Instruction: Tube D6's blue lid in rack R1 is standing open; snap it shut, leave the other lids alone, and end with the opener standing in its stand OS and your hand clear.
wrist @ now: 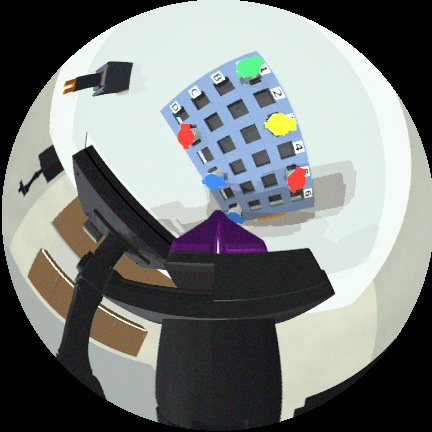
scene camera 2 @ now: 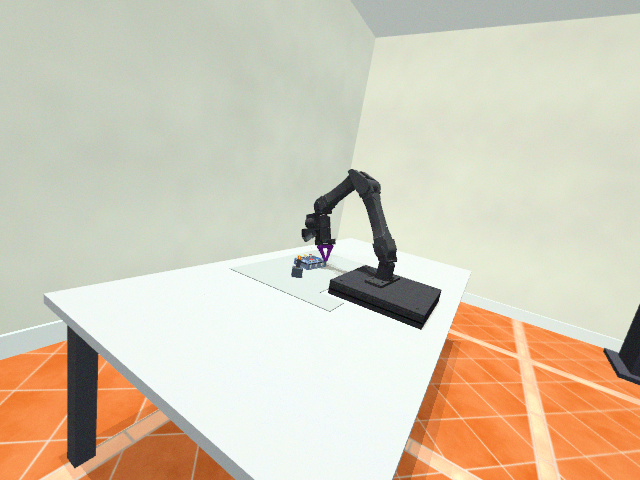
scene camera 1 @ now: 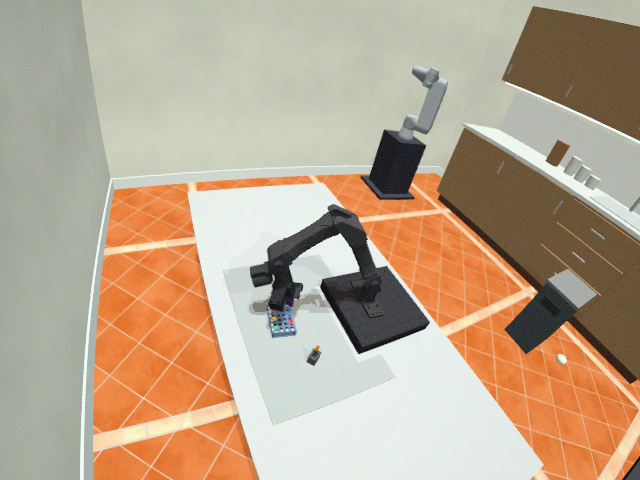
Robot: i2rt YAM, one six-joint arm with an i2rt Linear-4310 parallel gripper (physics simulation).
Observation:
The pictures show: my gripper and a mat.

